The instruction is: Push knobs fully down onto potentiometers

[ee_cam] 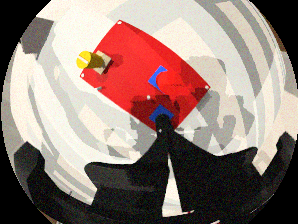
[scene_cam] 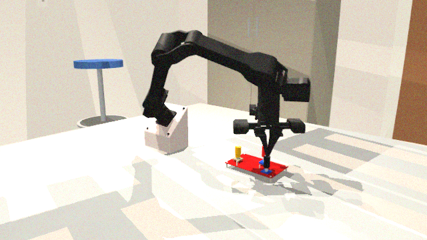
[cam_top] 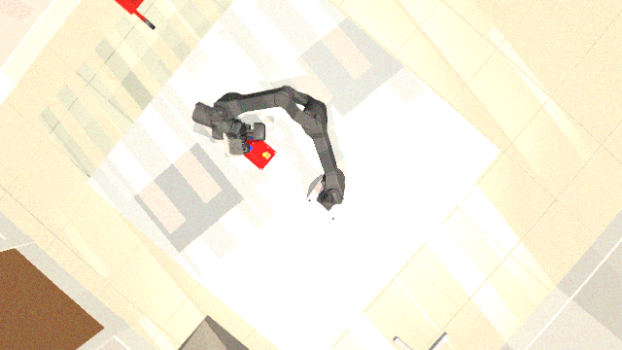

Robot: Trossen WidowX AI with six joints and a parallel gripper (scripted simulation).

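The black knob is 10 mm below my gripper tip. Round my gripper tip: yellow knob: 110 mm behind, 10 mm to the left, 10 mm below.
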